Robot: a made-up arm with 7 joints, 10 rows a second.
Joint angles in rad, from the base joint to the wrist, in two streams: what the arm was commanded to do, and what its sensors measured. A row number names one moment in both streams.
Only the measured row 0 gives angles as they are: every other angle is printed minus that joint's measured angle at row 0.
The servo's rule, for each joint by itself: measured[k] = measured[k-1] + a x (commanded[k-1-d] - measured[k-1]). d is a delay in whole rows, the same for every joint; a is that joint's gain. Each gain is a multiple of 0.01, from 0.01 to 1. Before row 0 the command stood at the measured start. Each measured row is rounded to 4 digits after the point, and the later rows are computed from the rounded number. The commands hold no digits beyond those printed.
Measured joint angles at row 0:
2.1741, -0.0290, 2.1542, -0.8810, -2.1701, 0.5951, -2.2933
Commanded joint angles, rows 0 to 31:
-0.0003, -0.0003, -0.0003, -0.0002, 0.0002, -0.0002, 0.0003
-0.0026, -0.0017, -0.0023, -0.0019, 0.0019, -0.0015, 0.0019
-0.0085, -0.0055, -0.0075, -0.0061, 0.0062, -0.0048, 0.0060
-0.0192, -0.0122, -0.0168, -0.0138, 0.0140, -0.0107, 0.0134
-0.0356, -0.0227, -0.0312, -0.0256, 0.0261, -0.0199, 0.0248
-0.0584, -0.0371, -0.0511, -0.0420, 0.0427, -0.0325, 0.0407
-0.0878, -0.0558, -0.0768, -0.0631, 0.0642, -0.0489, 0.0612
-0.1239, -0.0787, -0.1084, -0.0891, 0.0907, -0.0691, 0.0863
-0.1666, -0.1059, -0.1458, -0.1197, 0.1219, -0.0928, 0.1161
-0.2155, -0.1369, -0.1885, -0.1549, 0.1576, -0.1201, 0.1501
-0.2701, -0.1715, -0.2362, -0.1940, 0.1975, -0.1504, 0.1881
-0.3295, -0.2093, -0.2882, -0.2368, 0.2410, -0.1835, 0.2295
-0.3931, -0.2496, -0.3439, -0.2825, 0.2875, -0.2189, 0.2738
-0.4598, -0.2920, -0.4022, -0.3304, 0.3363, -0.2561, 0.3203
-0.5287, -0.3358, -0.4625, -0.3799, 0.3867, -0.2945, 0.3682
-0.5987, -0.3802, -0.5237, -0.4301, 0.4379, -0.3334, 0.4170
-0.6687, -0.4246, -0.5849, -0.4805, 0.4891, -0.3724, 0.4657
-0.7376, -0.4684, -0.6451, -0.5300, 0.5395, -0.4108, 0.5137
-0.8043, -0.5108, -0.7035, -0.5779, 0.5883, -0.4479, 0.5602
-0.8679, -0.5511, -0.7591, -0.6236, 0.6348, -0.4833, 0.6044
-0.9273, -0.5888, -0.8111, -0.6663, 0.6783, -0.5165, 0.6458
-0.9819, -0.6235, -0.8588, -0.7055, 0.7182, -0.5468, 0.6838
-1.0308, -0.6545, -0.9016, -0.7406, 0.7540, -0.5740, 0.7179
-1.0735, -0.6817, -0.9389, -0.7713, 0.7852, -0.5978, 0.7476
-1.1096, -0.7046, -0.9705, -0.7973, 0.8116, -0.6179, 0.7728
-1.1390, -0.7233, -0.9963, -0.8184, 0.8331, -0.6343, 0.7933
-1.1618, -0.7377, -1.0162, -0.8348, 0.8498, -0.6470, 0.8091
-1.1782, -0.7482, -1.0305, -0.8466, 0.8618, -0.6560, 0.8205
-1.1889, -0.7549, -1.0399, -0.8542, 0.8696, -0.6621, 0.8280
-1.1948, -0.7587, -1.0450, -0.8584, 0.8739, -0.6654, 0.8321
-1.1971, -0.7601, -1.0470, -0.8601, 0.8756, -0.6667, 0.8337
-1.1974, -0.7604, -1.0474, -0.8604, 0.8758, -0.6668, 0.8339
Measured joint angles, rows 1 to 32:
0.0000, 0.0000, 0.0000, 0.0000, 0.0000, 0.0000, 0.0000
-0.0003, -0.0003, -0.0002, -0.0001, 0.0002, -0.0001, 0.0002
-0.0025, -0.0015, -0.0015, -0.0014, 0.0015, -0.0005, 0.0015
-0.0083, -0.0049, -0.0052, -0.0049, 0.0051, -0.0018, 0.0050
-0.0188, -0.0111, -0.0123, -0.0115, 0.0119, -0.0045, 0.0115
-0.0349, -0.0210, -0.0238, -0.0219, 0.0227, -0.0091, 0.0217
-0.0575, -0.0347, -0.0405, -0.0368, 0.0379, -0.0161, 0.0363
-0.0866, -0.0526, -0.0626, -0.0563, 0.0579, -0.0259, 0.0555
-0.1224, -0.0748, -0.0905, -0.0806, 0.0828, -0.0389, 0.0792
-0.1648, -0.1012, -0.1242, -0.1095, 0.1125, -0.0551, 0.1076
-0.2135, -0.1315, -0.1634, -0.1431, 0.1468, -0.0746, 0.1403
-0.2678, -0.1655, -0.2078, -0.1808, 0.1853, -0.0973, 0.1771
-0.3270, -0.2027, -0.2568, -0.2222, 0.2276, -0.1232, 0.2174
-0.3905, -0.2426, -0.3099, -0.2668, 0.2731, -0.1519, 0.2608
-0.4570, -0.2846, -0.3662, -0.3139, 0.3211, -0.1832, 0.3066
-0.5258, -0.3281, -0.4249, -0.3627, 0.3710, -0.2166, 0.3540
-0.5958, -0.3724, -0.4852, -0.4126, 0.4218, -0.2516, 0.4025
-0.6658, -0.4168, -0.5460, -0.4628, 0.4729, -0.2878, 0.4512
-0.7347, -0.4607, -0.6065, -0.5125, 0.5235, -0.3247, 0.4993
-0.8015, -0.5033, -0.6657, -0.5609, 0.5727, -0.3617, 0.5462
-0.8652, -0.5439, -0.7227, -0.6073, 0.6199, -0.3982, 0.5910
-0.9248, -0.5821, -0.7766, -0.6510, 0.6643, -0.4337, 0.6332
-0.9796, -0.6173, -0.8267, -0.6913, 0.7053, -0.4676, 0.6722
-1.0288, -0.6489, -0.8724, -0.7278, 0.7423, -0.4995, 0.7074
-1.0717, -0.6768, -0.9130, -0.7600, 0.7749, -0.5290, 0.7384
-1.1081, -0.7004, -0.9481, -0.7876, 0.8028, -0.5557, 0.7649
-1.1378, -0.7199, -0.9775, -0.8104, 0.8258, -0.5793, 0.7868
-1.1608, -0.7350, -1.0011, -0.8285, 0.8440, -0.5996, 0.8040
-1.1775, -0.7462, -1.0190, -0.8419, 0.8575, -0.6165, 0.8167
-1.1884, -0.7536, -1.0317, -0.8510, 0.8667, -0.6302, 0.8254
-1.1945, -0.7579, -1.0398, -0.8565, 0.8722, -0.6408, 0.8306
-1.1970, -0.7598, -1.0442, -0.8592, 0.8748, -0.6486, 0.8330
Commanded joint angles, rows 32 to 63:
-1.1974, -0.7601, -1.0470, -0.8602, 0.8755, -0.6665, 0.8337
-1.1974, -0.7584, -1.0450, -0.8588, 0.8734, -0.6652, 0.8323
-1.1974, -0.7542, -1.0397, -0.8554, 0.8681, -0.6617, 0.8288
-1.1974, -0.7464, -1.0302, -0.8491, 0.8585, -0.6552, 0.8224
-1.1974, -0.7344, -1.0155, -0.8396, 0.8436, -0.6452, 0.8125
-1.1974, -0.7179, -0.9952, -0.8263, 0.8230, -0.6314, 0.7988
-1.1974, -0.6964, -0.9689, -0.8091, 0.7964, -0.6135, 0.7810
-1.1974, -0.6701, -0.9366, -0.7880, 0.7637, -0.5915, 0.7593
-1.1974, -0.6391, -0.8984, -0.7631, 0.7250, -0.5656, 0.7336
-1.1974, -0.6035, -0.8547, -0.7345, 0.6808, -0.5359, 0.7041
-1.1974, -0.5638, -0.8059, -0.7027, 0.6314, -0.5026, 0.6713
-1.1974, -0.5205, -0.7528, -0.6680, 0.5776, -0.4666, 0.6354
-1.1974, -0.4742, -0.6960, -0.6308, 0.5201, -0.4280, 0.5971
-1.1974, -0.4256, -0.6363, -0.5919, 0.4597, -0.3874, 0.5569
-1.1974, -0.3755, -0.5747, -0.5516, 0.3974, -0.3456, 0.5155
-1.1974, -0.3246, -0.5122, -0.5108, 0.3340, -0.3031, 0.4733
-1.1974, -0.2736, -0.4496, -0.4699, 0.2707, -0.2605, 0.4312
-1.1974, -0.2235, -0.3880, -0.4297, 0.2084, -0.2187, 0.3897
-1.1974, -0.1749, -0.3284, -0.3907, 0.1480, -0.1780, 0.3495
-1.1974, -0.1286, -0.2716, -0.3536, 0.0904, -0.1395, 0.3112
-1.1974, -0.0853, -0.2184, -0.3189, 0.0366, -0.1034, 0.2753
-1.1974, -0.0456, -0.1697, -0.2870, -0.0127, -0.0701, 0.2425
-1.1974, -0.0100, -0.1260, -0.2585, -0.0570, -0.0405, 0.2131
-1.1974, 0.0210, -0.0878, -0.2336, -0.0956, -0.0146, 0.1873
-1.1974, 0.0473, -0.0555, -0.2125, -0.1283, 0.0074, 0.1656
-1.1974, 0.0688, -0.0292, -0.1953, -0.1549, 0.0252, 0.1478
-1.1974, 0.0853, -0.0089, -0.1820, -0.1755, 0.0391, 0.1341
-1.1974, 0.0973, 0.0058, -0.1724, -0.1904, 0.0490, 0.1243
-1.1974, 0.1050, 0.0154, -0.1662, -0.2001, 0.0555, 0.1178
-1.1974, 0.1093, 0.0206, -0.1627, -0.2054, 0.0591, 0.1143
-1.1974, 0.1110, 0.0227, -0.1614, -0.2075, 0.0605, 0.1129
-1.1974, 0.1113, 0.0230, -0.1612, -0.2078, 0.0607, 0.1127
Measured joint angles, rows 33 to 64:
-1.1974, -0.7603, -1.0462, -0.8601, 0.8756, -0.6541, 0.8337
-1.1974, -0.7601, -1.0467, -0.8602, 0.8755, -0.6578, 0.8337
-1.1974, -0.7587, -1.0457, -0.8592, 0.8739, -0.6600, 0.8326
-1.1974, -0.7549, -1.0420, -0.8564, 0.8695, -0.6605, 0.8297
-1.1974, -0.7477, -1.0348, -0.8510, 0.8611, -0.6589, 0.8241
-1.1974, -0.7364, -1.0230, -0.8426, 0.8478, -0.6548, 0.8152
-1.1974, -0.7207, -1.0060, -0.8305, 0.8290, -0.6478, 0.8026
-1.1974, -0.7000, -0.9834, -0.8147, 0.8042, -0.6375, 0.7860
-1.1974, -0.6746, -0.9549, -0.7949, 0.7734, -0.6237, 0.7654
-1.1974, -0.6444, -0.9204, -0.7714, 0.7366, -0.6063, 0.7409
-1.1974, -0.6096, -0.8803, -0.7441, 0.6942, -0.5852, 0.7126
-1.1974, -0.5707, -0.8349, -0.7135, 0.6465, -0.5604, 0.6808
-1.1974, -0.5280, -0.7848, -0.6798, 0.5941, -0.5323, 0.6458
-1.1974, -0.4823, -0.7306, -0.6435, 0.5379, -0.5010, 0.6083
-1.1974, -0.4341, -0.6731, -0.6053, 0.4785, -0.4669, 0.5687
-1.1974, -0.3843, -0.6131, -0.5656, 0.4169, -0.4305, 0.5277
-1.1974, -0.3336, -0.5516, -0.5250, 0.3539, -0.3923, 0.4858
-1.1974, -0.2826, -0.4894, -0.4842, 0.2907, -0.3528, 0.4438
-1.1974, -0.2324, -0.4275, -0.4439, 0.2282, -0.3126, 0.4021
-1.1974, -0.1835, -0.3670, -0.4045, 0.1672, -0.2722, 0.3616
-1.1974, -0.1368, -0.3088, -0.3668, 0.1088, -0.2324, 0.3228
-1.1974, -0.0930, -0.2537, -0.3314, 0.0539, -0.1937, 0.2862
-1.1974, -0.0527, -0.2025, -0.2985, 0.0033, -0.1566, 0.2526
-1.1974, -0.0164, -0.1558, -0.2689, -0.0425, -0.1218, 0.2222
-1.1974, 0.0154, -0.1143, -0.2428, -0.0829, -0.0896, 0.1953
-1.1974, 0.0425, -0.0784, -0.2204, -0.1174, -0.0605, 0.1724
-1.1974, 0.0649, -0.0484, -0.2018, -0.1459, -0.0348, 0.1535
-1.1974, 0.0822, -0.0243, -0.1871, -0.1684, -0.0126, 0.1386
-1.1974, 0.0950, -0.0059, -0.1762, -0.1851, 0.0059, 0.1276
-1.1974, 0.1035, 0.0071, -0.1688, -0.1965, 0.0208, 0.1201
-1.1974, 0.1084, 0.0153, -0.1643, -0.2033, 0.0323, 0.1156
-1.1974, 0.1106, 0.0198, -0.1622, -0.2065, 0.0408, 0.1135

